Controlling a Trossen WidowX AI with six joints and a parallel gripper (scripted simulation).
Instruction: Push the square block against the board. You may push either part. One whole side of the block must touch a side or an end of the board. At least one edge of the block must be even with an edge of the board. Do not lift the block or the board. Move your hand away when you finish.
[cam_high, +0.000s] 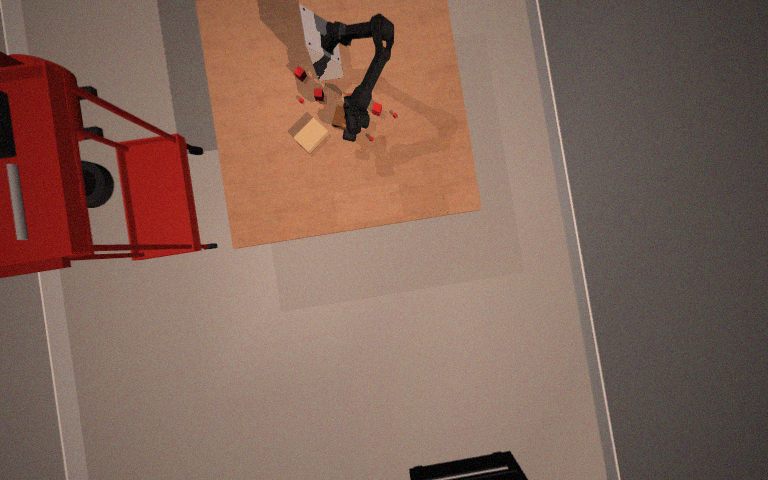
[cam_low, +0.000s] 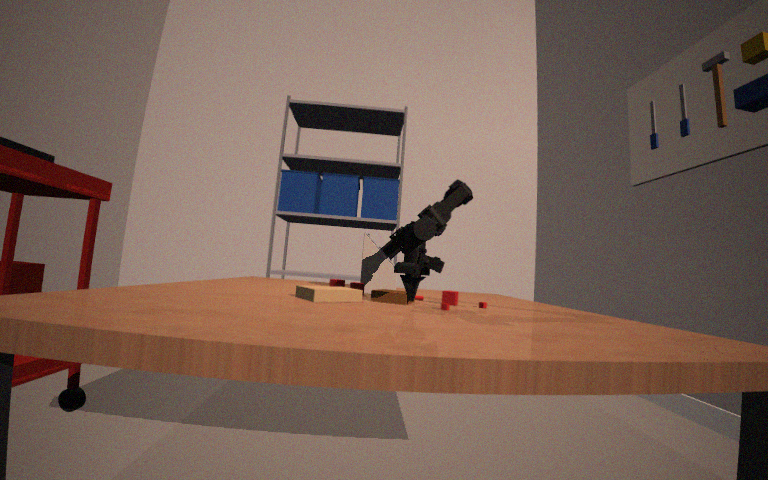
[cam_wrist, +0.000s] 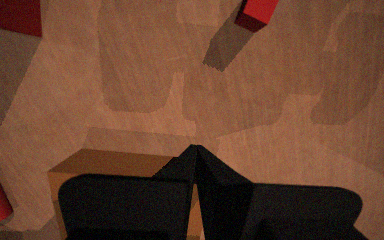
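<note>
Right now the pale board is 3 cm ahead of my gripper tip and 22 cm to the right of it. Round my gripper tip: square block: 6 cm behind, 5 cm to the right; red rod: 17 cm behind, 1 cm to the left.
</note>
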